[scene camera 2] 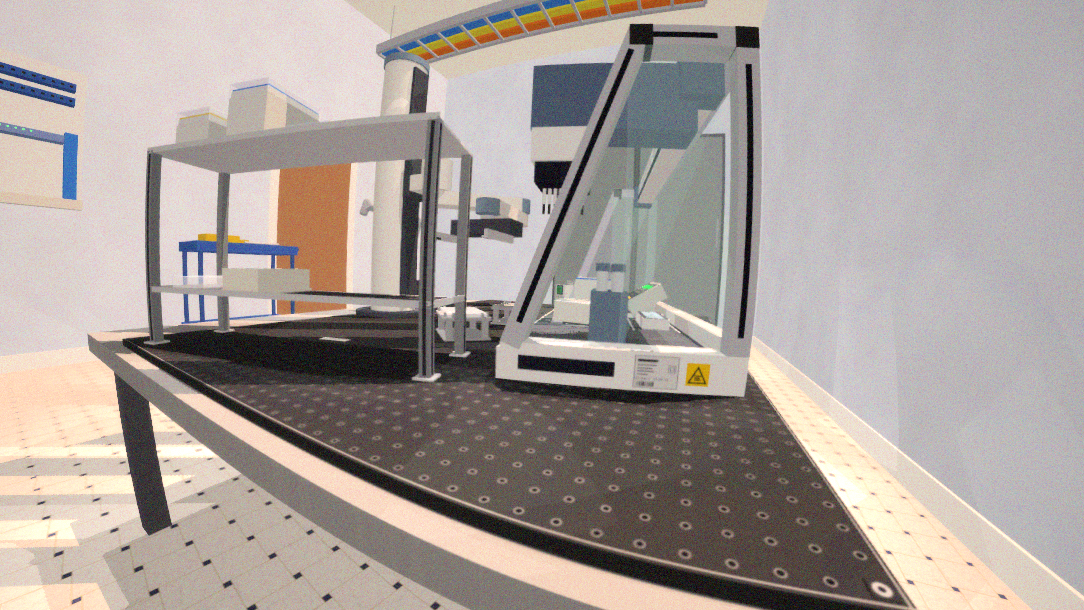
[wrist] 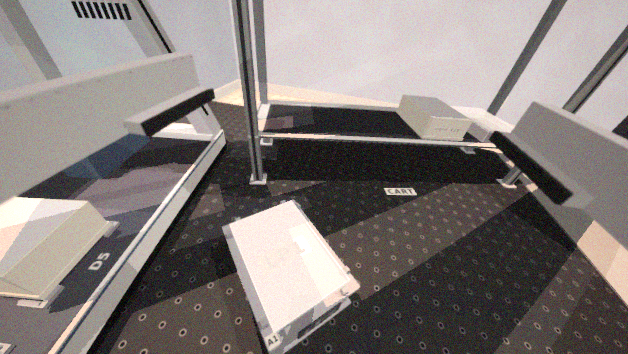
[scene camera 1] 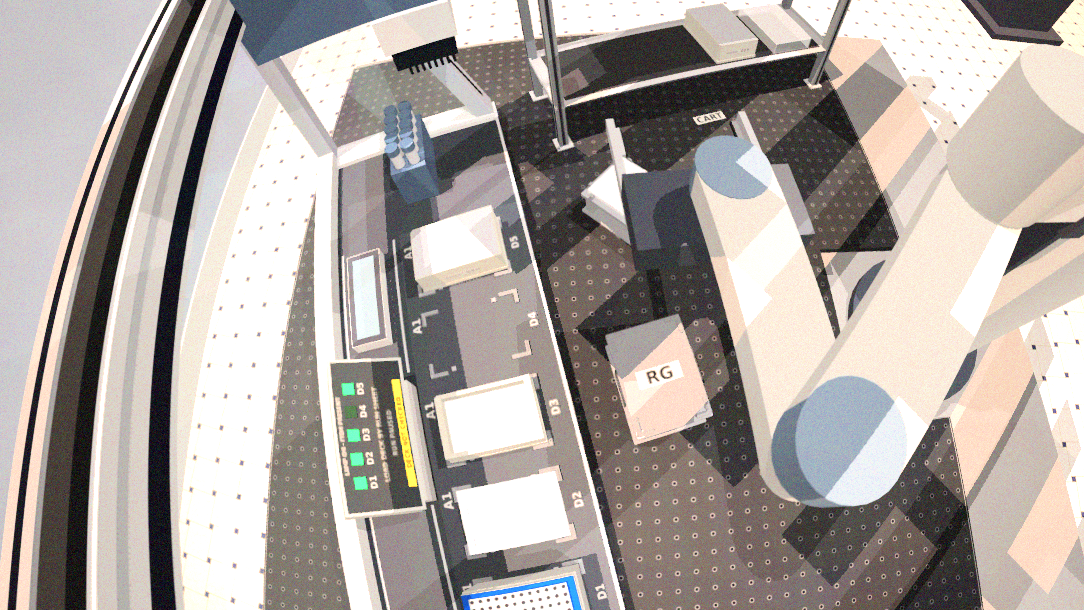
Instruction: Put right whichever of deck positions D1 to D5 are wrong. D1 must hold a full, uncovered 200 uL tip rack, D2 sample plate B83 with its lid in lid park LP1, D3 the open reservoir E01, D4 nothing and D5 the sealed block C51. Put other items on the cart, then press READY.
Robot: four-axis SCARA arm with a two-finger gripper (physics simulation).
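Where they show: gripper, fingertip midpoint: (scene camera 2: 454, 233) (wrist: 350, 95) (scene camera 1: 677, 119); arm's base, link origin: (scene camera 2: 392, 314).
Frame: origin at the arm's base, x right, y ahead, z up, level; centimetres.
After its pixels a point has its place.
Observation:
My gripper (scene camera 1: 676, 132) @(x 21.2, y 41.4, z 24.7 cm) (scene camera 2: 476, 237) (wrist: 350, 95) @(x 21.2, y 41.4, z 24.7 cm) is open and empty, above a white item with a flat top and an "A1" tag (scene camera 1: 604, 198) @(x 22.1, y 50.5, z 7.0 cm) (scene camera 2: 463, 322) (wrist: 287, 260) @(x 21.5, y 44.6, z 7.1 cm). The arm partly hides this item in scene camera 1. On the deck, D1 holds a blue-rimmed tip rack (scene camera 1: 523, 595) @(x -30.8, y 61.7, z 15.6 cm), cut by the frame edge. D2 holds a flat white plate (scene camera 1: 513, 512) @(x -21.6, y 64.1, z 6.8 cm), D3 an open reservoir (scene camera 1: 492, 417) @(x -9.4, y 66.5, z 7.4 cm), and D5 a cream block (scene camera 1: 458, 235) @(x 15.5, y 71.2, z 10.3 cm) (wrist: 65, 245) @(x 15.8, y 65.7, z 8.6 cm). D4 shows bare corner brackets. The labels B83, E01 and C51 are not readable. READY does not show.
The cart (scene camera 1: 559, 83) @(x 38.1, y 55.7, z 16.7 cm) (scene camera 2: 430, 250) @(x 53.1, y 61.4, z 18.4 cm) (wrist: 250, 100) @(x 38.1, y 55.9, z 17.0 cm) bears a cream box (scene camera 1: 723, 34) @(x 52.1, y 25.8, z 15.5 cm) (scene camera 2: 265, 279) @(x 59.0, y 30.6, z 13.7 cm) (wrist: 434, 117) @(x 48.9, y 26.8, z 15.4 cm) and a paler one. The "RG" item (scene camera 1: 659, 379) @(x -5.4, y 45.3, z 6.3 cm) stands beside the deck. The display (scene camera 1: 379, 496) @(x -20.3, y 79.2, z 12.8 cm) lights D1, D2, D3 and D5 green. A blue tube rack (scene camera 1: 413, 170) @(x 26.0, y 78.3, z 13.3 cm) (scene camera 2: 608, 317) stands beyond D5.

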